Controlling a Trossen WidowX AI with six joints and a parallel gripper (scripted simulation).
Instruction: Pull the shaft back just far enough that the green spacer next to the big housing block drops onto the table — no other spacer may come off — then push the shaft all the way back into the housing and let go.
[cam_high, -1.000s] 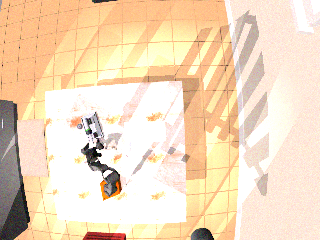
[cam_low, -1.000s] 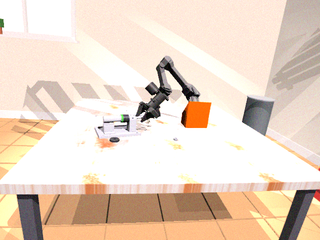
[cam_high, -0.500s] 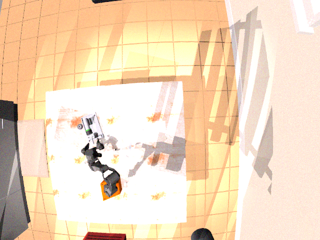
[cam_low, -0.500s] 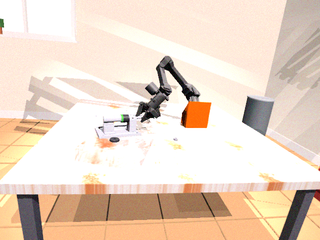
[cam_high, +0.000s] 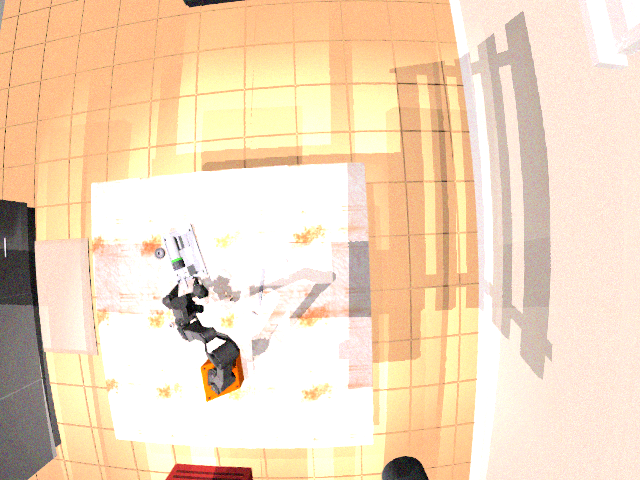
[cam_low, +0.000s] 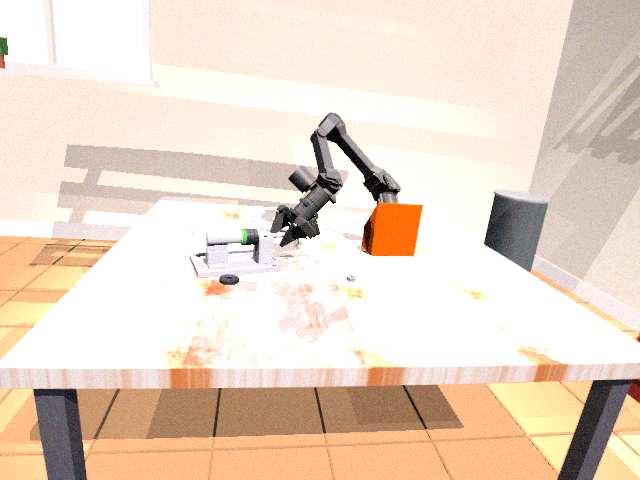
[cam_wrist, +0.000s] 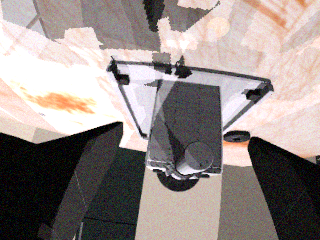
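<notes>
Now: the green spacer 90 mm ahead of my gripper tip, 30 mm to the left of it and 20 mm above it. Also, from my gripper tip: black ring 160 mm to the left, 110 mm ahead, 60 mm below.
</notes>
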